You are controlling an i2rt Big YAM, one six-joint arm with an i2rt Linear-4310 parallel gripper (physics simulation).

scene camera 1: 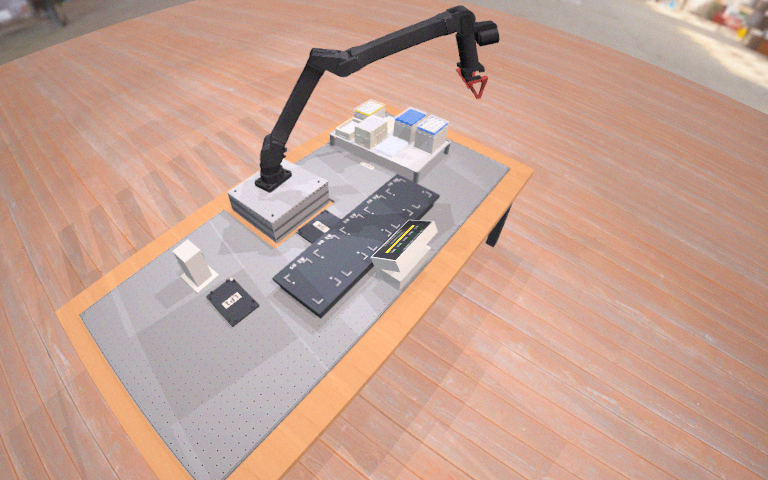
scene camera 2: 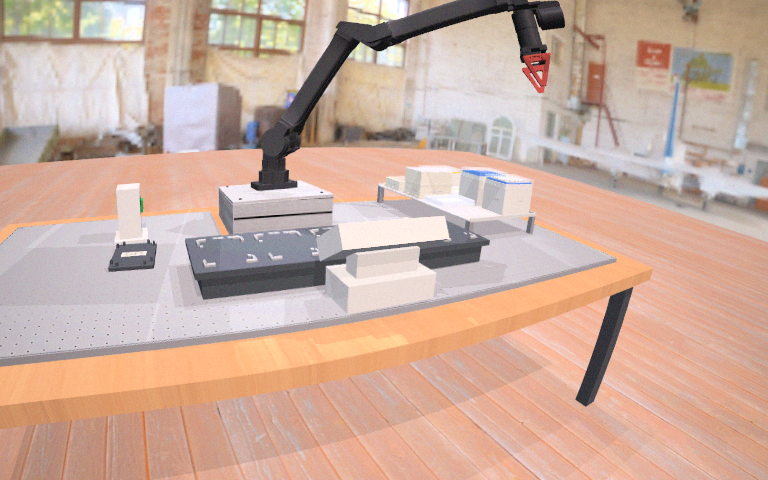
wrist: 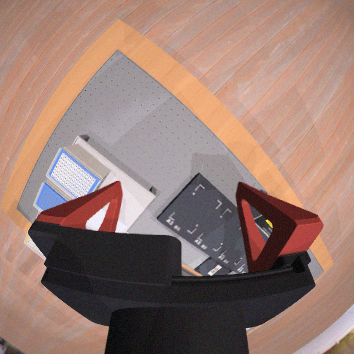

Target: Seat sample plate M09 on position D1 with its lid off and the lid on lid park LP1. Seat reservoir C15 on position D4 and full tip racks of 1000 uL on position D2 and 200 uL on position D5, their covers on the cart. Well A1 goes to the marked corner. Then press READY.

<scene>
My gripper is open, with nothing in its grasp. Also in view: a cart shelf, a white stand and a black pad.
My gripper is seen too in scene camera 1 and in the wrist view.
</scene>
